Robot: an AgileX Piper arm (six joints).
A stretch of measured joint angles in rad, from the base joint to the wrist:
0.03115 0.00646 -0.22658 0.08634 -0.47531 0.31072
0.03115 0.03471 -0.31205 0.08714 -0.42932 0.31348
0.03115 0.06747 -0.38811 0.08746 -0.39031 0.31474
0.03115 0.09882 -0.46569 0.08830 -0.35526 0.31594
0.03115 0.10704 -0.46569 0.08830 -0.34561 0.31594
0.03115 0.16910 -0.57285 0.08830 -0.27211 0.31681
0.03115 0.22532 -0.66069 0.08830 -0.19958 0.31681
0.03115 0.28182 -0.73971 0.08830 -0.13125 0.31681
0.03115 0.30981 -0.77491 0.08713 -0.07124 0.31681
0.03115 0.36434 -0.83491 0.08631 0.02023 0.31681
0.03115 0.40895 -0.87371 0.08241 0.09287 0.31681
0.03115 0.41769 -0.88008 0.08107 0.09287 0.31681
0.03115 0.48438 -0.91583 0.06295 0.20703 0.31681
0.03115 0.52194 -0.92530 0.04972 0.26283 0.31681
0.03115 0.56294 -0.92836 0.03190 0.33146 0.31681
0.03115 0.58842 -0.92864 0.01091 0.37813 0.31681
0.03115 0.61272 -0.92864 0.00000 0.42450 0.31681
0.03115 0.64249 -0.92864 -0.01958 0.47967 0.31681
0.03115 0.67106 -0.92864 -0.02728 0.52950 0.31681
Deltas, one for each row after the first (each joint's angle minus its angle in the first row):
0.00000 0.02825 -0.08547 0.00080 0.04599 0.00276
0.00000 0.06101 -0.16153 0.00112 0.08500 0.00402
0.00000 0.09236 -0.23911 0.00196 0.12005 0.00522
0.00000 0.10058 -0.23911 0.00196 0.12970 0.00522
0.00000 0.16264 -0.34627 0.00196 0.20320 0.00609
0.00000 0.21886 -0.43411 0.00196 0.27573 0.00609
0.00000 0.27536 -0.51313 0.00196 0.34406 0.00609
0.00000 0.30335 -0.54833 0.00079 0.40407 0.00609
0.00000 0.35788 -0.60833 -0.00003 0.49554 0.00609
0.00000 0.40249 -0.64713 -0.00393 0.56818 0.00609
0.00000 0.41123 -0.65350 -0.00527 0.56818 0.00609
0.00000 0.47792 -0.68925 -0.02339 0.68234 0.00609
0.00000 0.51548 -0.69872 -0.03662 0.73814 0.00609
0.00000 0.55648 -0.70178 -0.05444 0.80677 0.00609
0.00000 0.58196 -0.70206 -0.07543 0.85344 0.00609
0.00000 0.60626 -0.70206 -0.08634 0.89981 0.00609
0.00000 0.63603 -0.70206 -0.10592 0.95498 0.00609
0.00000 0.66460 -0.70206 -0.11362 1.00481 0.00609

